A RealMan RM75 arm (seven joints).
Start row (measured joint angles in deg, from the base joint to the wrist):
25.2, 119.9, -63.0, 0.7, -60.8, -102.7, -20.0
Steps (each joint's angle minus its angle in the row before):
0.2, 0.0, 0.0, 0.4, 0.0, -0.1, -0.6
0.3, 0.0, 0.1, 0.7, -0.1, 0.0, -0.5
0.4, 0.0, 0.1, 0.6, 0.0, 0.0, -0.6
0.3, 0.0, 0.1, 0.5, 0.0, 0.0, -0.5
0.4, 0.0, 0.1, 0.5, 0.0, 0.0, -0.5
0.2, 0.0, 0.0, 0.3, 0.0, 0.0, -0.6
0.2, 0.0, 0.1, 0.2, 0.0, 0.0, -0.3
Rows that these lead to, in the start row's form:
25.4, 119.9, -63.0, 1.1, -60.8, -102.8, -20.6
25.7, 119.9, -62.9, 1.8, -60.9, -102.8, -21.1
26.1, 119.9, -62.8, 2.4, -60.9, -102.8, -21.7
26.4, 119.9, -62.7, 2.9, -60.9, -102.8, -22.2
26.8, 119.9, -62.6, 3.4, -60.9, -102.8, -22.7
27.0, 119.9, -62.6, 3.7, -60.9, -102.8, -23.3
27.2, 119.9, -62.5, 3.9, -60.9, -102.8, -23.6

